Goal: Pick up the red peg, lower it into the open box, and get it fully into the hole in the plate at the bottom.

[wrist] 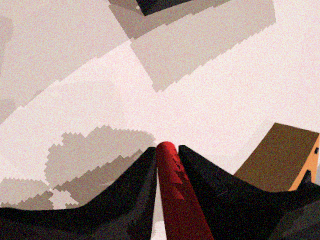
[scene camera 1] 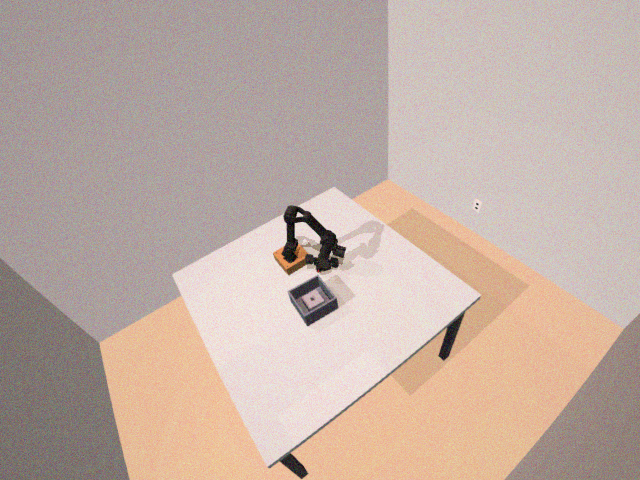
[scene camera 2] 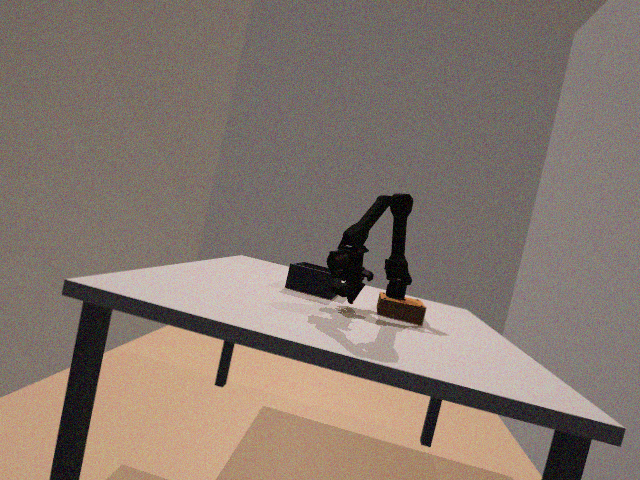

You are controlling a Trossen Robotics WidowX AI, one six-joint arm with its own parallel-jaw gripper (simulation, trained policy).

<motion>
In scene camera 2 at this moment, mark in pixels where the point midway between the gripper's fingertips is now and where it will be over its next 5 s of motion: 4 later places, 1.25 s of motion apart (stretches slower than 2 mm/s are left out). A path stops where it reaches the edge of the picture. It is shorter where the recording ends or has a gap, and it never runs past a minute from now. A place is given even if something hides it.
My gripper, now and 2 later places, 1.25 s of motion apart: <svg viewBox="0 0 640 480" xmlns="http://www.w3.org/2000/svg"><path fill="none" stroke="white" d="M351 302L330 263L317 275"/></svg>
</motion>
